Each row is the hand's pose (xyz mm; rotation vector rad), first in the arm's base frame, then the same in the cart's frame.
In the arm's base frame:
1: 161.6 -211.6 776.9 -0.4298 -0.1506 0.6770
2: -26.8 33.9 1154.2 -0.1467 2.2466 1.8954
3: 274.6 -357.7 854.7 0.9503 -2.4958 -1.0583
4: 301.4 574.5 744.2 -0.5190 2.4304 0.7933
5: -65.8 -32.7 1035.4 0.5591 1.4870 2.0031
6: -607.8 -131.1 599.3 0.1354 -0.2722 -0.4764
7: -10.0 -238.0 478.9 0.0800 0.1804 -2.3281
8: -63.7 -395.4 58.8 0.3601 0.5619 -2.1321
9: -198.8 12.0 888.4 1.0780 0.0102 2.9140
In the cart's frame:
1: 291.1 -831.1 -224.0 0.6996 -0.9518 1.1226
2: 53.9 -1197.1 -5.2 1.0316 -0.6383 -2.8559
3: 483.7 -885.8 -233.9 -2.0183 1.1029 1.9581
4: -137.4 -596.9 408.5 -0.9338 1.1194 2.0189
5: 50.1 -1117.7 -122.5 -0.0633 -0.1730 -2.9793
6: -350.7 -951.6 -675.1 1.3953 -0.1758 0.1975
7: 134.2 -633.2 -458.9 0.7616 1.1601 -1.2009
8: 129.8 -304.9 -769.2 0.8853 1.4511 -0.8429
9: -100.9 -1027.6 -224.4 -0.3583 0.9203 -1.8578

